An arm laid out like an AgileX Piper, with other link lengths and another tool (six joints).
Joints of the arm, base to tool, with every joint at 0 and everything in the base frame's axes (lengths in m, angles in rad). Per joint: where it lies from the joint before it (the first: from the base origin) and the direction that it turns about. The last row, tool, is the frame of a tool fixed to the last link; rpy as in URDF.
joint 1: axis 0 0 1 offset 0.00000 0.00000 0.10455
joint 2: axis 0 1 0 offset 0.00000 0.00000 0.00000
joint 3: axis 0 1 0 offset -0.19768 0.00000 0.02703
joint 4: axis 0.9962 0 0.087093 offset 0.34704 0.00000 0.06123
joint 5: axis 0 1 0 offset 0.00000 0.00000 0.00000
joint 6: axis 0.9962 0 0.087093 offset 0.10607 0.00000 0.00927
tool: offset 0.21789 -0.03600 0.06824 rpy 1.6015 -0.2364 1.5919
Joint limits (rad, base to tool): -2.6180..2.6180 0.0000..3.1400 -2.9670..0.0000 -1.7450..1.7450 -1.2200..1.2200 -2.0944..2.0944
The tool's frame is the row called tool.
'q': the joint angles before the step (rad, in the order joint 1, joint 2, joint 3, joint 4, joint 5, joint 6). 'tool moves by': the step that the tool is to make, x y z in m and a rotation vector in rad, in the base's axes. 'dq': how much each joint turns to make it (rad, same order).
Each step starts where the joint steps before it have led.
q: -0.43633 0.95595 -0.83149 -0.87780 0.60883 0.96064
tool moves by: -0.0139 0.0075 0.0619 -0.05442 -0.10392 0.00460
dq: 0.00018 -0.11733 -0.00007 -0.00092 -0.00335 -0.00536
